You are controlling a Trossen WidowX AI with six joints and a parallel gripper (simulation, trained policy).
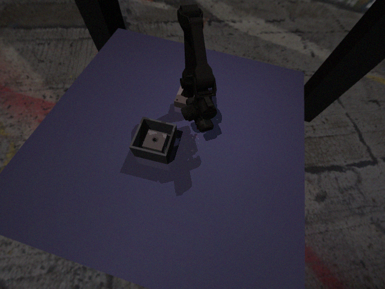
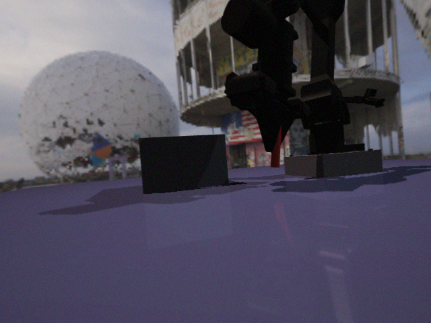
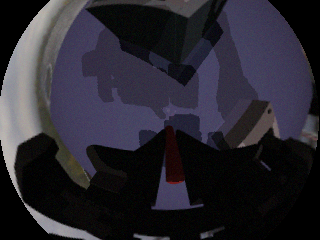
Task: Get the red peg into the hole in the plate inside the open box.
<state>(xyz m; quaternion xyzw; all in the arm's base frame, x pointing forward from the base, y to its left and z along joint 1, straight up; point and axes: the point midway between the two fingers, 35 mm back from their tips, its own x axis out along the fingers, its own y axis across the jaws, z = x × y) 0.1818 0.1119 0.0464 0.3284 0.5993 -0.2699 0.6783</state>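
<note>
Right now my gripper tip is 140 mm short of the plate, 150 mm to the left of it and 10 mm above it. Round my gripper tip: red peg 10 mm behind, 10 mm to the left, 10 mm above; then dark box 140 mm ahead, 150 mm to the right, 30 mm below.
</note>
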